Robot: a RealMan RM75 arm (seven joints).
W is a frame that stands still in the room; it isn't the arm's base.
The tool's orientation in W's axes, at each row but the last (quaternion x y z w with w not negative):
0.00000, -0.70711, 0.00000, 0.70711
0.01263, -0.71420, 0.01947, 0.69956
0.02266, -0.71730, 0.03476, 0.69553
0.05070, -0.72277, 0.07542, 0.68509
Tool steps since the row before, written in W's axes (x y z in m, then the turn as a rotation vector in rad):
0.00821, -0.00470, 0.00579, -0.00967, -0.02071, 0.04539
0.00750, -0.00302, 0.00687, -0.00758, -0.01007, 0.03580
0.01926, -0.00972, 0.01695, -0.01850, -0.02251, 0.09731
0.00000, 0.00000, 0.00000, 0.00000, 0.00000, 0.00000
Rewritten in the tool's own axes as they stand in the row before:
0.00579, -0.00470, -0.00821, 0.04539, -0.02071, 0.00967
0.00668, -0.00343, -0.00749, 0.03586, -0.01008, 0.00730
0.01618, -0.01155, -0.01891, 0.09747, -0.02272, 0.01734
0.00000, 0.00000, 0.00000, 0.00000, 0.00000, 0.00000

